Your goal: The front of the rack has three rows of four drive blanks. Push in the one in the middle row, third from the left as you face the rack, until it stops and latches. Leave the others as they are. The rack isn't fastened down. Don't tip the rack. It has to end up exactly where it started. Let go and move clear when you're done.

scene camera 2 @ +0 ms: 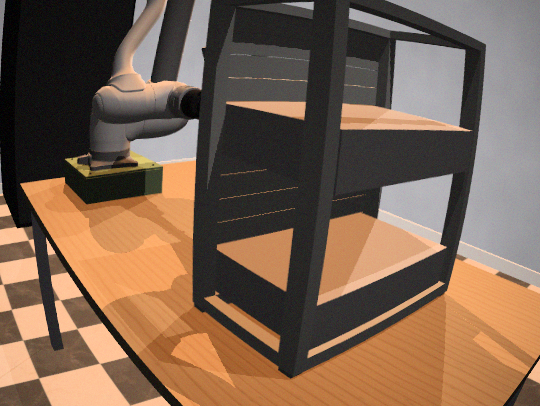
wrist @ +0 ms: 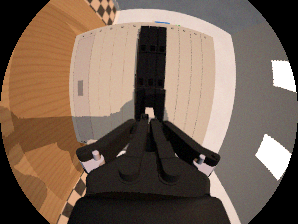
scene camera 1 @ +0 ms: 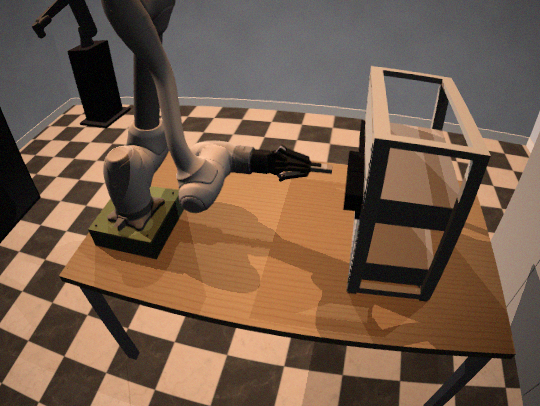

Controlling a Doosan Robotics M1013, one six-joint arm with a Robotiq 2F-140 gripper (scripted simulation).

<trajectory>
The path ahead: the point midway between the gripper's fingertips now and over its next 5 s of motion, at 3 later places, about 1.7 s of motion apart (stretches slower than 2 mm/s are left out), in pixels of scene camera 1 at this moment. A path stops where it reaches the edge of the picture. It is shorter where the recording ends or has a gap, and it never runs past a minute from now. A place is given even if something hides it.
My gripper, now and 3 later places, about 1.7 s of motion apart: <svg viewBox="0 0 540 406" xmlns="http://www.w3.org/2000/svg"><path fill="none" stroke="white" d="M332 169L349 171L356 172L339 170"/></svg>
</trajectory>
